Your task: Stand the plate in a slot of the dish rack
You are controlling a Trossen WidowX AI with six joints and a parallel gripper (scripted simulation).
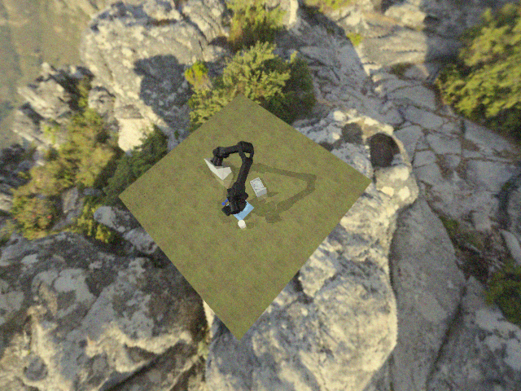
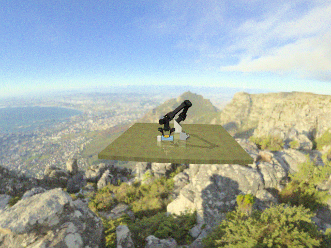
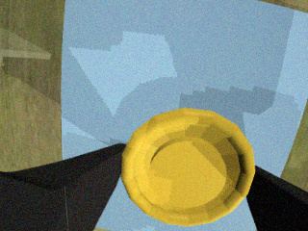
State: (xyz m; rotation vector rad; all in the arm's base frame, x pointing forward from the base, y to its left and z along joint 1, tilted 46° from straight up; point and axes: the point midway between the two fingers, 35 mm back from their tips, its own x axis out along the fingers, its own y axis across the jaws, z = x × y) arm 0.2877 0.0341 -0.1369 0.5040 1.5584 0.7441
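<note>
Right now my gripper tip is 1 cm short of the light blue mat, 1 cm to the right of it and 1 cm above it. From my gripper tip the other things lie so: yellow plate: 1 cm above; white cup: 12 cm ahead, 5 cm to the right, 2 cm above; blue spoon: 9 cm behind, 4 cm to the right, 1 cm below.
</note>
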